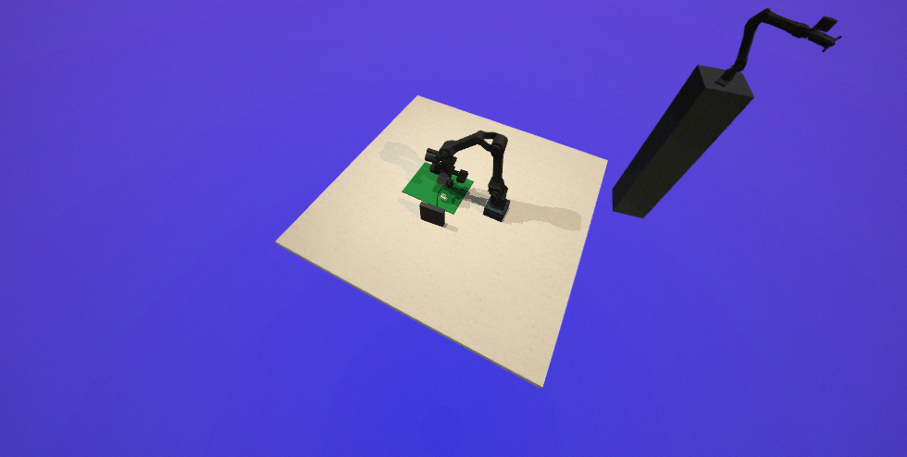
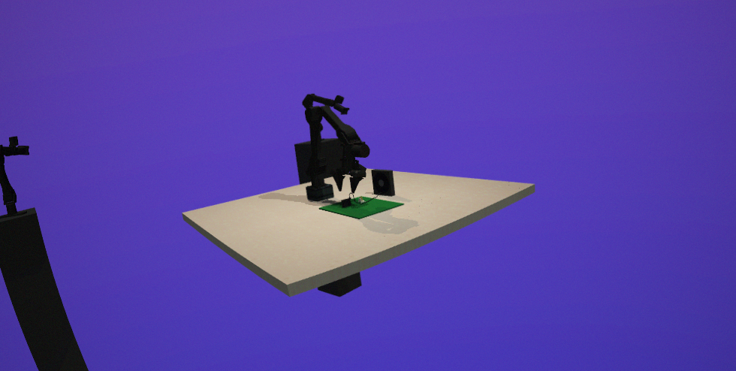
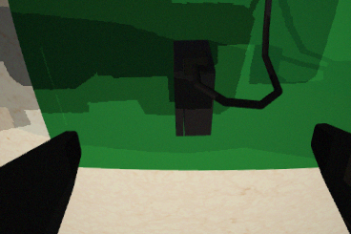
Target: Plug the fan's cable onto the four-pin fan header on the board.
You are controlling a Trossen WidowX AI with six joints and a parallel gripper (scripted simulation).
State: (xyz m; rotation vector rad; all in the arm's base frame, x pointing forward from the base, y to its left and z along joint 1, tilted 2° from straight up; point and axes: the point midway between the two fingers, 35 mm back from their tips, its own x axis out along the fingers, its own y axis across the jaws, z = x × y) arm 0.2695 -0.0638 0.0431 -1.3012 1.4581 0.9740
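Now: the black fan plug 1 cm to the right of my gripper tip and 5 cm below it. The rest, counted from my gripper tip: green board: 6 cm ahead, 1 cm to the left, 8 cm below; black fan: 2 cm ahead, 22 cm to the left, 1 cm below; header: 1 cm ahead, 8 cm to the left, 7 cm below.
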